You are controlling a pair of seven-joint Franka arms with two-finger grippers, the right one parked.
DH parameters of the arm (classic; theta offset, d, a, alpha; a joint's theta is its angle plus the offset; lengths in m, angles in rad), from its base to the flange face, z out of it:
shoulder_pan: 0 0.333 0 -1.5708
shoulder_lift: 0 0 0 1.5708
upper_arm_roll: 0 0.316 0.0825 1.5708
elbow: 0 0 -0.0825 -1.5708
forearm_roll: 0 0.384 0 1.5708
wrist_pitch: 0 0 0.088 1.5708
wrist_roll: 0 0.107 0 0
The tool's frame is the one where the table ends.
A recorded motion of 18 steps. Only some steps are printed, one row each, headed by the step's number.
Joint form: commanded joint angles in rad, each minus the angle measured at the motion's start. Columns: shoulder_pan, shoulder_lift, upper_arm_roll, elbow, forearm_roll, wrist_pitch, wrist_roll.
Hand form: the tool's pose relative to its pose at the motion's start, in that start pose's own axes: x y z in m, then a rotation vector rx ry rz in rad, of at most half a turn. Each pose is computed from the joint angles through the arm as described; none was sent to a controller.
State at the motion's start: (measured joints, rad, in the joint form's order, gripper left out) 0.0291 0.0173 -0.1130 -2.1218 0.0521 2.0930 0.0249
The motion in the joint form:
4: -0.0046 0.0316 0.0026 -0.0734 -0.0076 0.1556 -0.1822
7: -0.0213 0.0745 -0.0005 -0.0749 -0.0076 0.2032 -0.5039
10: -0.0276 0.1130 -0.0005 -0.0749 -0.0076 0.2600 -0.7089
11: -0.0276 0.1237 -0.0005 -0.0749 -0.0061 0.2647 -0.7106
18: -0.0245 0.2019 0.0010 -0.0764 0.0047 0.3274 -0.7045
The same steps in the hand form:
4: 0.0008 0.0038 0.0362 -0.0159 0.0502 -0.1803
7: 0.0077 0.0152 0.0550 -0.0307 0.0503 -0.4809
10: 0.0146 0.0194 0.0703 -0.0476 0.0637 -0.6787
11: 0.0153 0.0196 0.0757 -0.0461 0.0578 -0.6791
18: 0.0209 0.0190 0.1135 -0.0439 0.0411 -0.6684

